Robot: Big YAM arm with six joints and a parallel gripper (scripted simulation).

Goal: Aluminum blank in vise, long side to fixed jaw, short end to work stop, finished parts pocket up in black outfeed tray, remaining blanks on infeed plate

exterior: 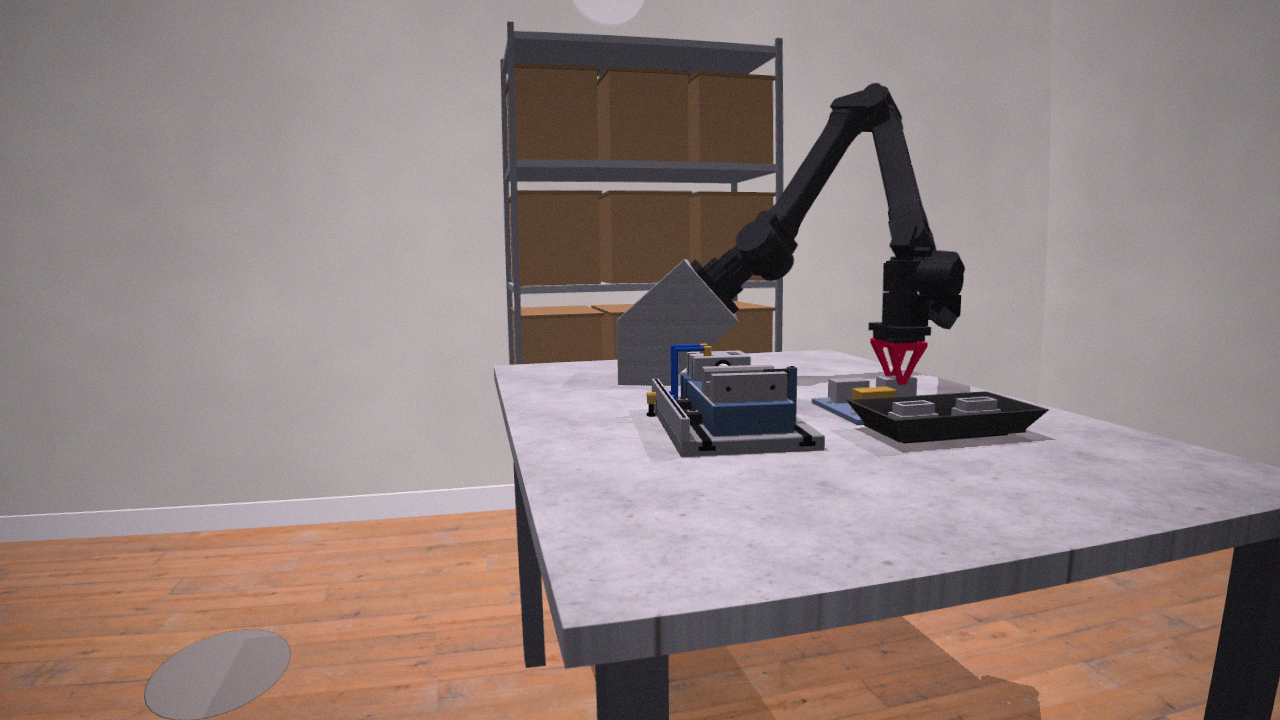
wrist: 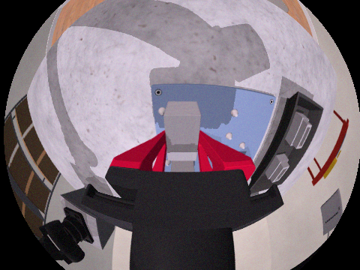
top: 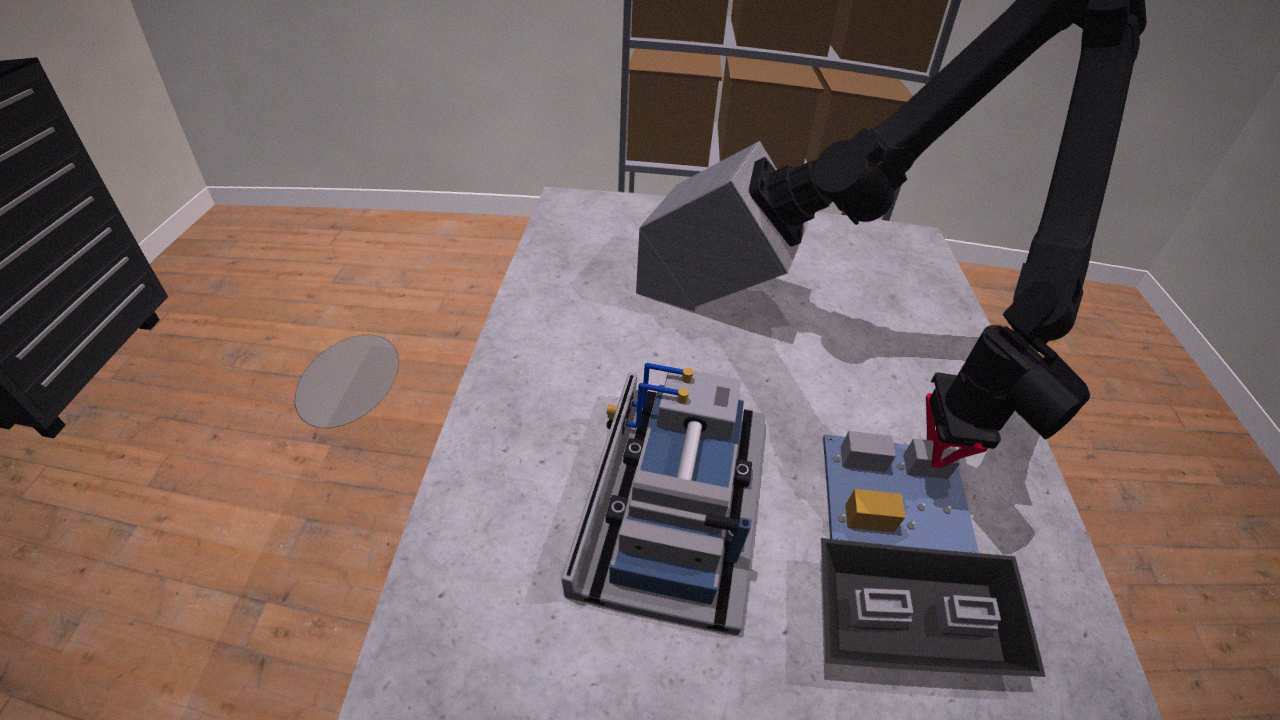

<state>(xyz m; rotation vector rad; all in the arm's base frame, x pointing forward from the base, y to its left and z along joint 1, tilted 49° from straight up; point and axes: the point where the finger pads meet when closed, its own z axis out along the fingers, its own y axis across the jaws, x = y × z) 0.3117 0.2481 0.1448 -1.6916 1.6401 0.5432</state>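
My gripper is now 26 cm to the left of the work stop rod, 20 cm short of it and 5 cm below it. From my hand the other things lie so: yellow brass blank: 10 cm ahead, 8 cm to the right, 2 cm below; then blue infeed plate: 5 cm ahead, 4 cm to the right, 4 cm below.
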